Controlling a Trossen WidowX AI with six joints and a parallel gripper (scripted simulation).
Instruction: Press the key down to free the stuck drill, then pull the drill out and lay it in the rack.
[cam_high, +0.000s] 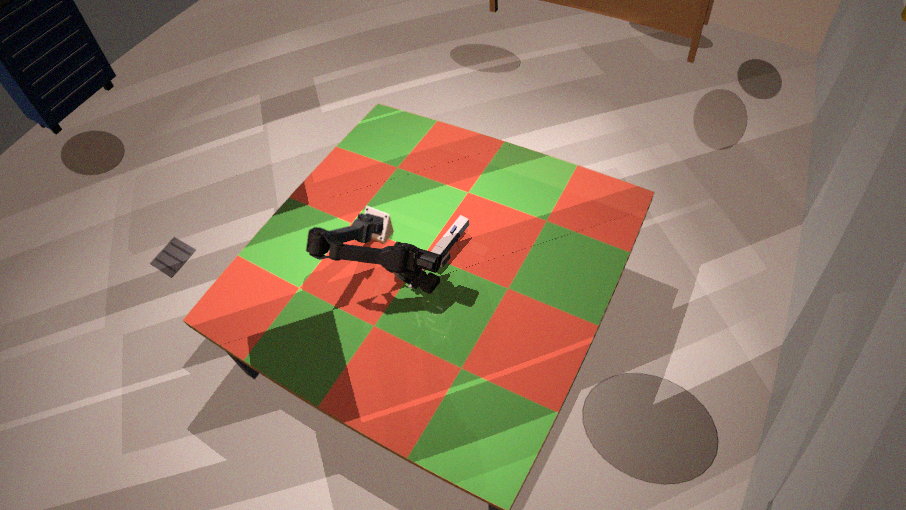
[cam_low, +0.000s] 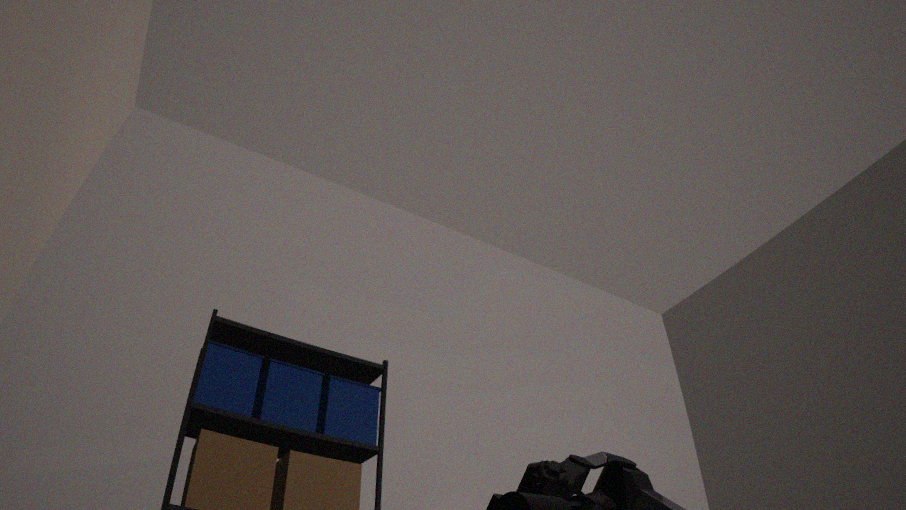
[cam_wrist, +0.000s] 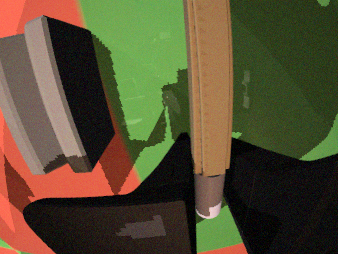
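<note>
Now: gripper tip 1 cm short of the drill, 4 cm to the right of it and 4 cm below it. Also, from my gripper tip: small grey block (7 cm behind, 5 cm to the left).
</note>
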